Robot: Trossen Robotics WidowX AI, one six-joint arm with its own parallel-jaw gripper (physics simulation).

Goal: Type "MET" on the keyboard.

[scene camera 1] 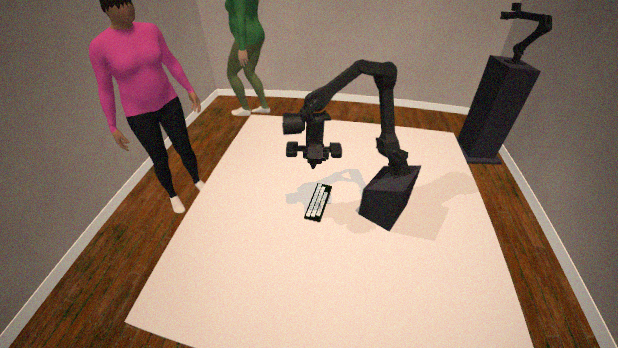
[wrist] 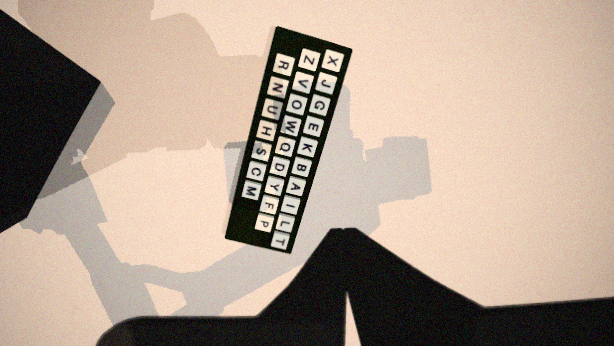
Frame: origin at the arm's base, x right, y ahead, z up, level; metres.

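Seen in the pictures: gripper, fingertip midpoint: [scene camera 1: 312, 168] [wrist: 342, 240]; arm's base, origin of the base link: [scene camera 1: 400, 172].
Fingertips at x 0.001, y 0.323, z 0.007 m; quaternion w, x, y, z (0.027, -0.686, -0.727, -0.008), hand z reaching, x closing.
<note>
Pixels of each thing's middle, then the offset from my fingertips to it. Level surfaces: height alone.
- black keyboard, body centre: [wrist: 285, 146] [scene camera 1: 318, 200] dz -0.189, dx +0.010, dy -0.021 m
- M key, body centre: [wrist: 251, 190] dz -0.189, dx +0.051, dy -0.051 m
- E key, body centre: [wrist: 313, 126] dz -0.189, dx -0.008, dy +0.003 m
- T key, body centre: [wrist: 280, 240] dz -0.189, dx +0.101, dy -0.025 m
- pale mat, its level: dz -0.204 m
A black keyboard [scene camera 1: 318, 202] [wrist: 288, 140] with white letter keys lies flat on the pale mat. In the wrist view the M key [wrist: 251, 190] is at the lower left of the keys, the E key [wrist: 313, 127] is in the right-hand row above its middle, and the T key [wrist: 280, 241] is at the bottom end of that row. My gripper [scene camera 1: 313, 165] [wrist: 342, 240] is shut and empty, with its fingertips pointing down. It hangs well above the mat; in the wrist view its tips show to the right of the T key, clear of the keyboard.
The arm's dark base block [scene camera 1: 387, 200] [wrist: 35, 125] stands on the pale mat [scene camera 1: 280, 280], to the right of the keyboard in the scene view. Two people [scene camera 1: 137, 75] [scene camera 1: 246, 30] stand at the left and back. Another small arm [scene camera 1: 535, 35] stands on a pedestal [scene camera 1: 500, 110] at the back right.
</note>
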